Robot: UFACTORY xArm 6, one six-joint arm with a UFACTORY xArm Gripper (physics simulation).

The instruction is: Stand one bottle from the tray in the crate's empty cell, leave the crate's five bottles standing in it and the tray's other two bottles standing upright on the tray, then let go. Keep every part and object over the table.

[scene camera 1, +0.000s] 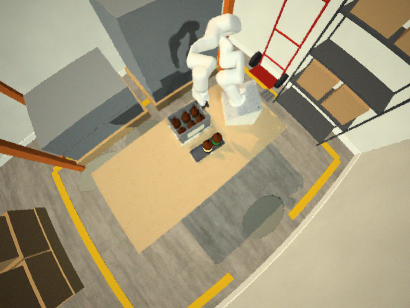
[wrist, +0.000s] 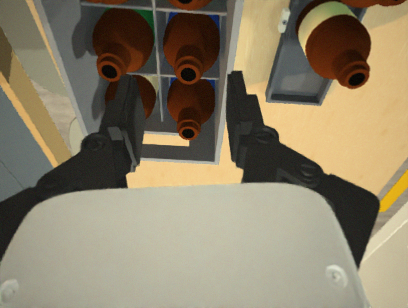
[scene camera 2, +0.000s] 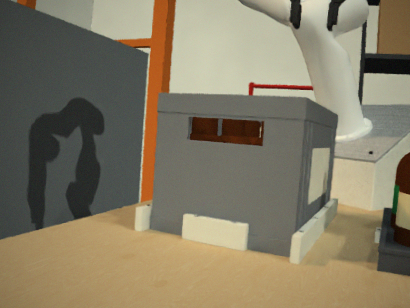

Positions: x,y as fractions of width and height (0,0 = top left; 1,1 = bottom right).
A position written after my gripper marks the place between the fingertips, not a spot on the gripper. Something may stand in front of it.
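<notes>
What I can see is a cream-labelled bottle (wrist: 0.36,0.28), and there's my gripper (wrist: 0.45,0.31) as well.
</notes>
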